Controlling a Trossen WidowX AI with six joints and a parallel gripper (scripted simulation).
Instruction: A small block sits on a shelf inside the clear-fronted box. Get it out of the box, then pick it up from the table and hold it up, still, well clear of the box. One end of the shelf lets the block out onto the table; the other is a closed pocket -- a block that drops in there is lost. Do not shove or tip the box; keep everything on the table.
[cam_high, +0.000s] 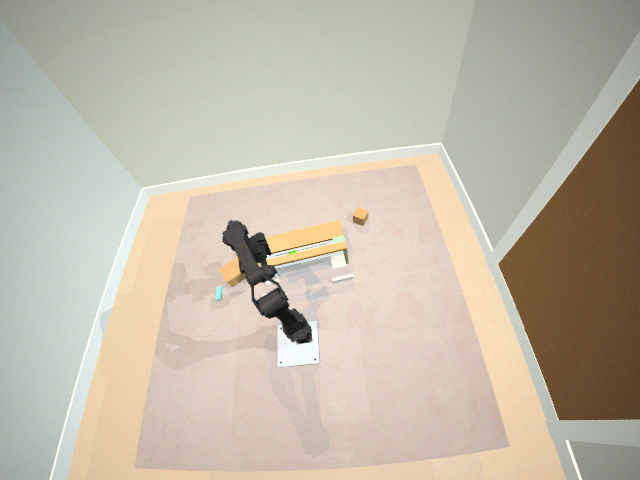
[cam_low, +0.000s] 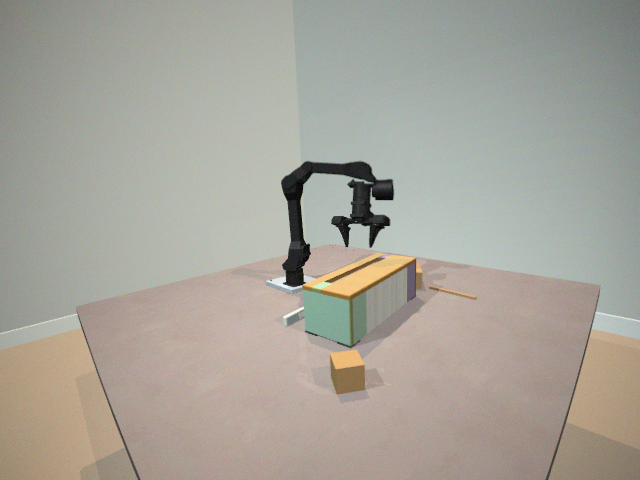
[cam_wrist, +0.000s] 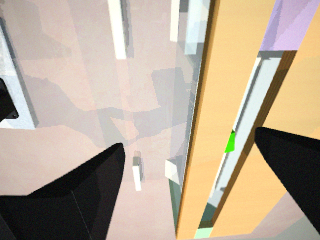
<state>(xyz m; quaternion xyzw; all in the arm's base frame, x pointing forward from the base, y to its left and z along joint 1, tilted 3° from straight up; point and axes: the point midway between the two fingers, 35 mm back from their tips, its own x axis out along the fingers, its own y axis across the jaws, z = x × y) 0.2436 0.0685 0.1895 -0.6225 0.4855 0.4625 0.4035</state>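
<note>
My gripper tip is now 8 cm above the green block, 7 cm to the left of it and 7 cm short of it. Also, from my gripper tip: thin stick: 24 cm ahead, 19 cm to the left, 16 cm below; box: 10 cm below, 9 cm to the right, 6 cm ahead; cyan piece: 29 cm to the left, 16 cm below, 1 cm behind.
</note>
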